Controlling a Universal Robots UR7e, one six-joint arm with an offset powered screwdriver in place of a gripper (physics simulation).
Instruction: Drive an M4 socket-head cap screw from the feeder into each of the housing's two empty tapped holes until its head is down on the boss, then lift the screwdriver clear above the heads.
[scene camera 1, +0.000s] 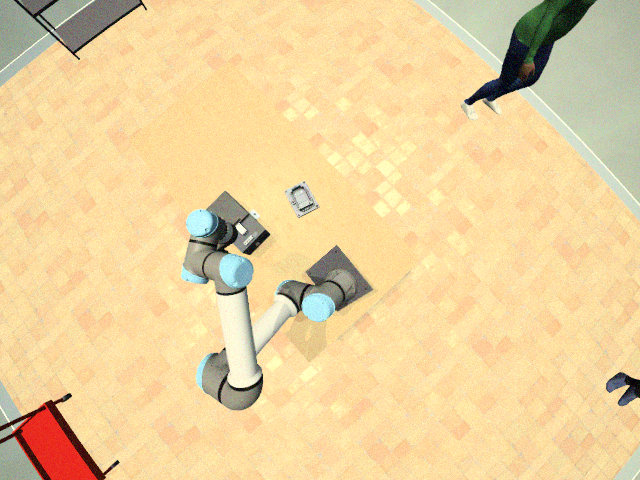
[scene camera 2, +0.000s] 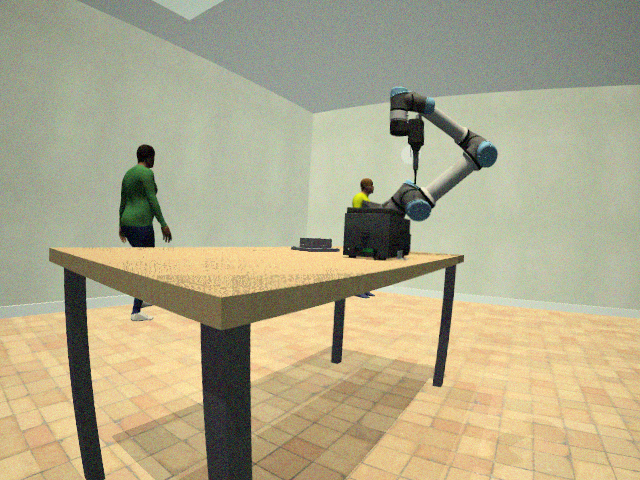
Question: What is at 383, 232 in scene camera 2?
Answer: A box-shaped screw feeder.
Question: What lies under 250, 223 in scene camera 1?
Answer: A box-shaped screw feeder.
